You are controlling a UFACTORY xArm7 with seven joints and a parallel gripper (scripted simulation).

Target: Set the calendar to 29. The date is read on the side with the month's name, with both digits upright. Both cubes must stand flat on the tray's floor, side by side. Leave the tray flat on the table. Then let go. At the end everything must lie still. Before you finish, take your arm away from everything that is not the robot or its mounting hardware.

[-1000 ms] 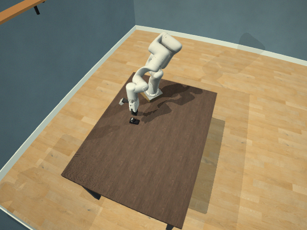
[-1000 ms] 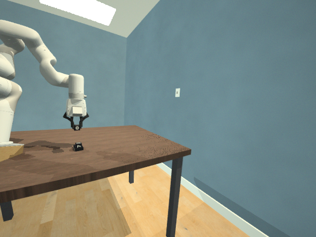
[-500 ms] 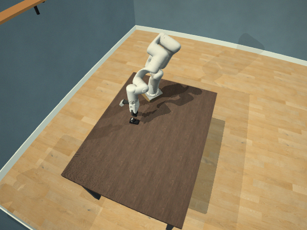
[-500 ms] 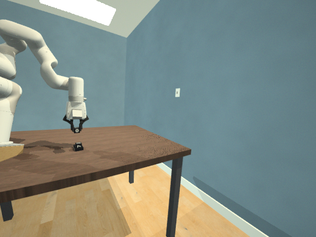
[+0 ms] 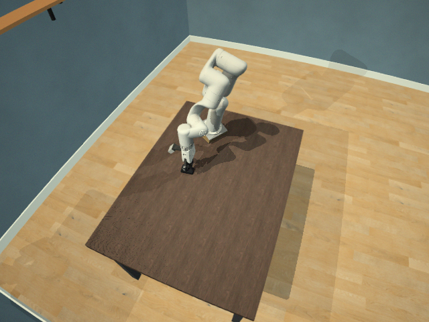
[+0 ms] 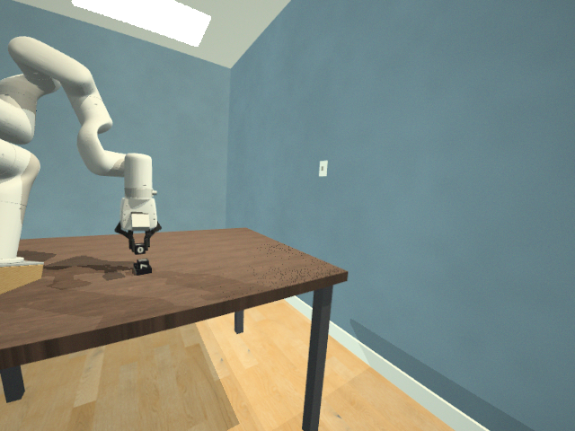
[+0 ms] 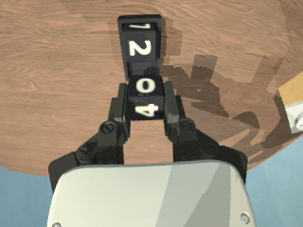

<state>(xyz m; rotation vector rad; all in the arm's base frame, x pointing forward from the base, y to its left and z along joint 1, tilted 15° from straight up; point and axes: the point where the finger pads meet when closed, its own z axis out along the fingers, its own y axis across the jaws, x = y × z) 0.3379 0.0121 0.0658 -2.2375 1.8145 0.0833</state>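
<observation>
My gripper is now 1 cm short of the black tray, 2 cm to the left of it and 7 cm above it.
</observation>
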